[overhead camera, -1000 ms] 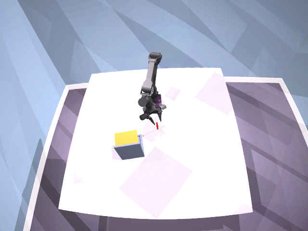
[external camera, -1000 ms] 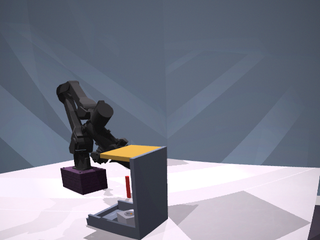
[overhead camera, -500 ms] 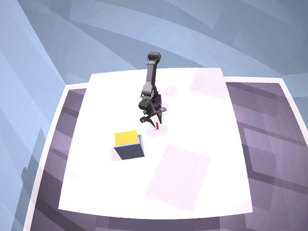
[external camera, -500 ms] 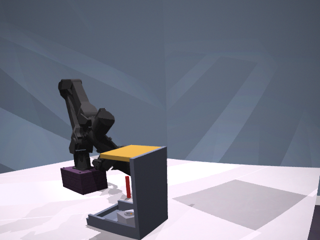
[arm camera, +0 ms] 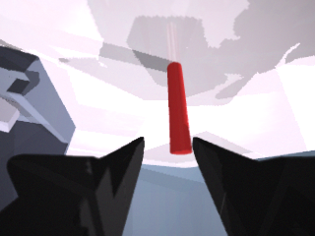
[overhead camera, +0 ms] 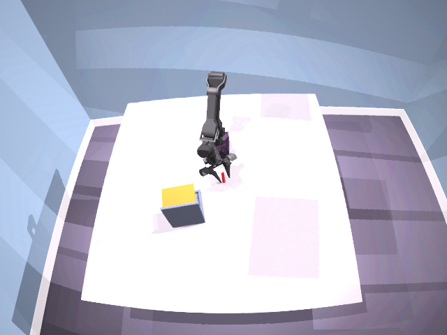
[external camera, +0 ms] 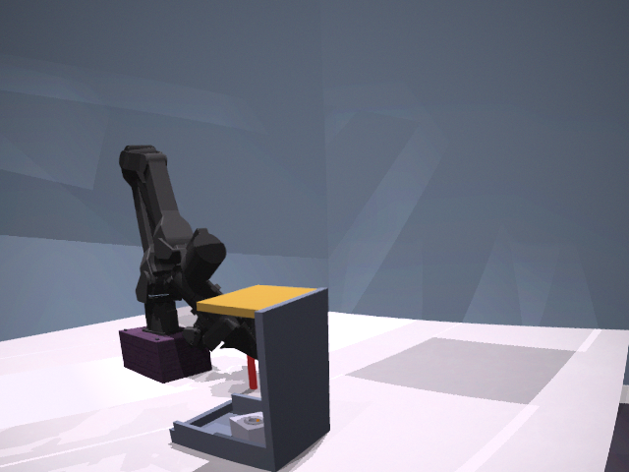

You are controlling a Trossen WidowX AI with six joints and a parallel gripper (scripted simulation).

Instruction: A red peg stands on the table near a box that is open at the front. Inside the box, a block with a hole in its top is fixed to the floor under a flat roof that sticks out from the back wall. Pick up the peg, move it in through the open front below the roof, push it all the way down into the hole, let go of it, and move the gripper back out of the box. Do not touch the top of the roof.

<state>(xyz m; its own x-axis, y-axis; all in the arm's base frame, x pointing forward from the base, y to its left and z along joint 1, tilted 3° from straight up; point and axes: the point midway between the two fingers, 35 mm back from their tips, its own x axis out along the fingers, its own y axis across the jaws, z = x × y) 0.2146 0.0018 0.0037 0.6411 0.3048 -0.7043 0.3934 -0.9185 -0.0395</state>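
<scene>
Now: gripper tip 3 cm past the red peg, 2 cm above it and 1 cm to the left of it. The rest, counted from my gripper tip: grey box wall (20 cm to the right, 17 cm ahead, 5 cm above); yellow roof (20 cm to the right, 15 cm above, 12 cm ahead).
</scene>
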